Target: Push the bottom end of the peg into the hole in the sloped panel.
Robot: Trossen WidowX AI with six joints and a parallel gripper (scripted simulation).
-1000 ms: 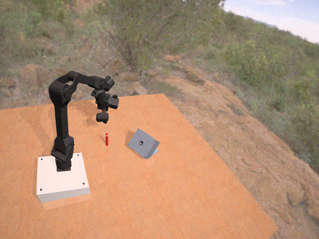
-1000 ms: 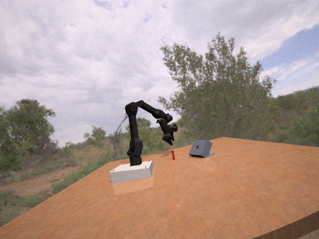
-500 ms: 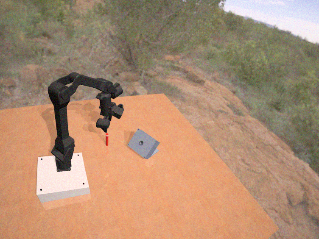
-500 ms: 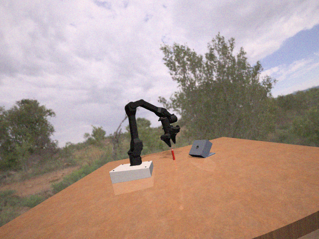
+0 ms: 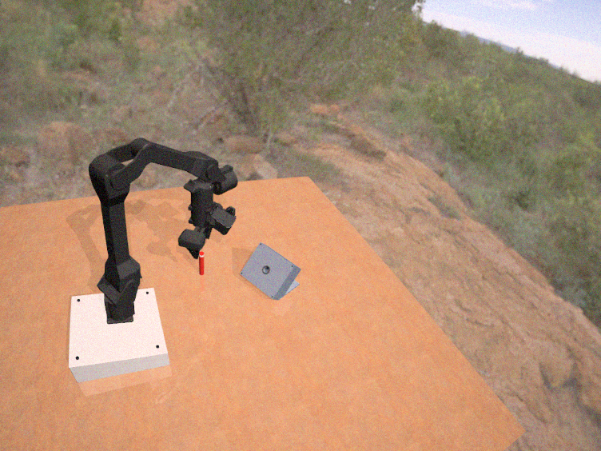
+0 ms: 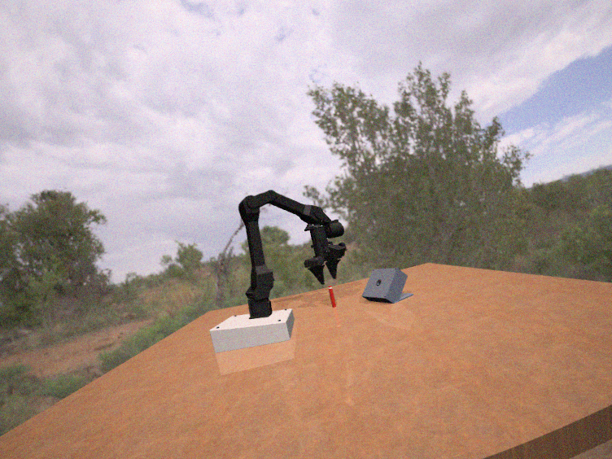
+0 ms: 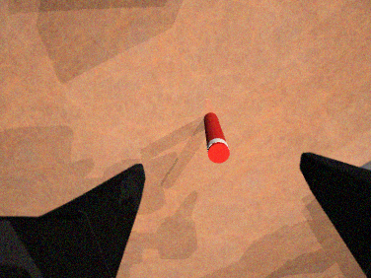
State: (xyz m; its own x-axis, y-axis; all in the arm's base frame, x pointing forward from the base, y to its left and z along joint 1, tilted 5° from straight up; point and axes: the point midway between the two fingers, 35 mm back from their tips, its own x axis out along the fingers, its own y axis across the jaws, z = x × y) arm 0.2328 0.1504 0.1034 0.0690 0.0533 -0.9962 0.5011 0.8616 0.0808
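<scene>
My gripper tip is 40 mm above the round red peg. Round my gripper tip: grey sloped panel (180 mm ahead, 80 mm to the right, 50 mm below).
</scene>
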